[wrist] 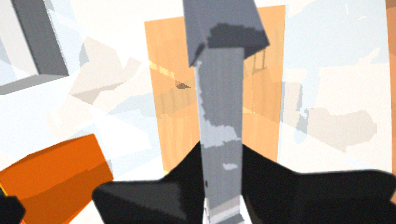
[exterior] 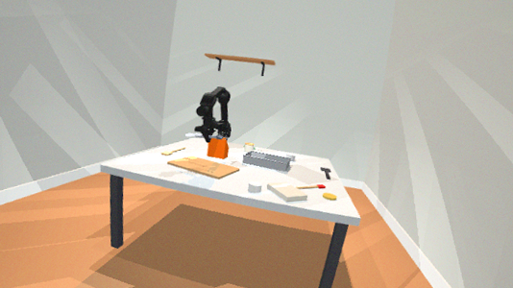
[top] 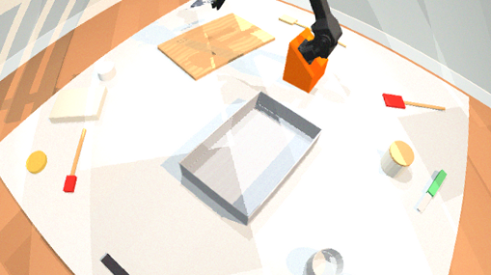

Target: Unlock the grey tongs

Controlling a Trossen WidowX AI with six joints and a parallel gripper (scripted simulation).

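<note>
The wooden board lies 14 cm below my gripper tip and 1 cm behind it. Round my gripper tip: grey roasting tin: 35 cm to the left, 33 cm ahead, 12 cm below; white block: 48 cm ahead, 19 cm to the right, 14 cm below; tan-topped cylinder: 70 cm to the left, 14 cm ahead, 12 cm below.
</note>
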